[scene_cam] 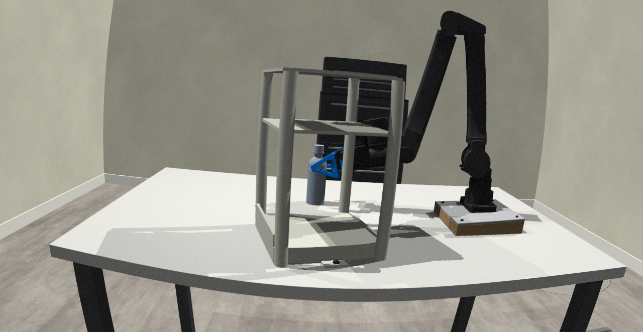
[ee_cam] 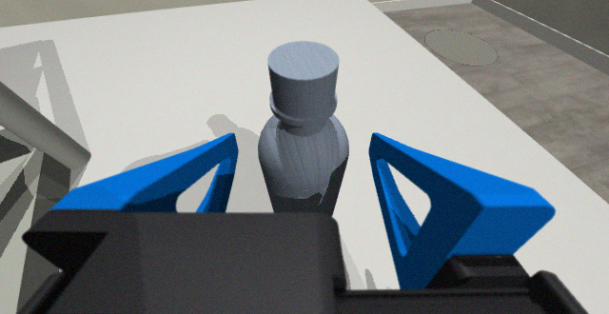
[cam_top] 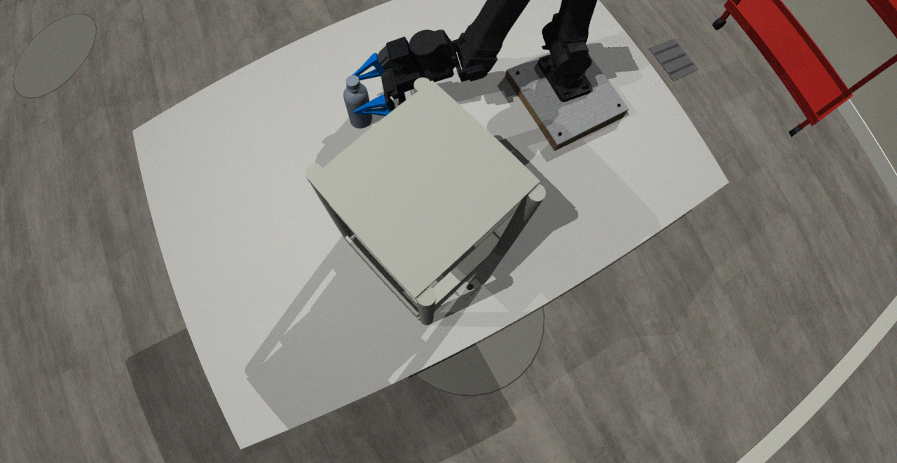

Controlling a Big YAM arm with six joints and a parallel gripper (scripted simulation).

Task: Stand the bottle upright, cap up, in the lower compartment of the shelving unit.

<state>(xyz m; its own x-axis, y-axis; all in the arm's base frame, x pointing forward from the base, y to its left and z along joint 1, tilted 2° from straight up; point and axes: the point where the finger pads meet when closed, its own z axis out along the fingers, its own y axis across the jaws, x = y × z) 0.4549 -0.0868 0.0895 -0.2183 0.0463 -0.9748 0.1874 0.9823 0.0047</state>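
Now: the grey bottle right at my hand. Also, from my hand: shelving unit (31 cm to the left, 7 cm above, 2 cm behind).
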